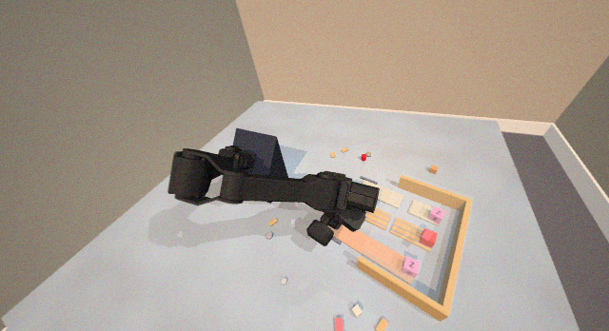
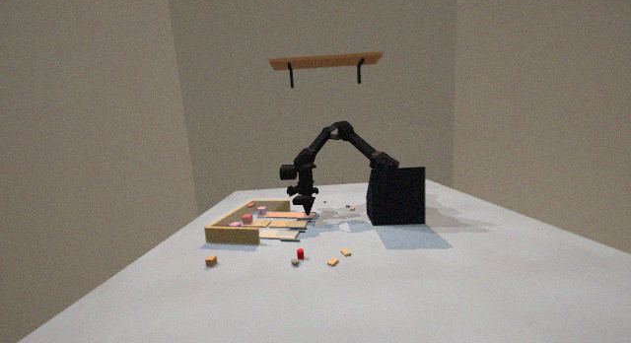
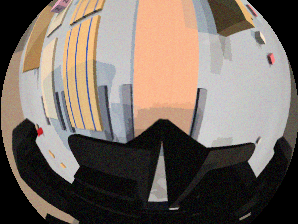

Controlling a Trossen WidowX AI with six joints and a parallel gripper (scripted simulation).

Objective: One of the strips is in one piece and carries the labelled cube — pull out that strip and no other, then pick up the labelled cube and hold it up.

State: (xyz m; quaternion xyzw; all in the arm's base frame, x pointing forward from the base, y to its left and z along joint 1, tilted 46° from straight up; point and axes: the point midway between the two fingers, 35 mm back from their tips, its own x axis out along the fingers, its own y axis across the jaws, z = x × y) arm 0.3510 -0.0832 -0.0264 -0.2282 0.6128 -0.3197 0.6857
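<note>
The strip is 100 mm ahead of my gripper tip and 10 mm to the right of it. The rest, counted from my gripper tip: white block 120 mm ahead, 170 mm to the right; then red peg 20 mm behind, 320 mm to the left, 10 mm above.
</note>
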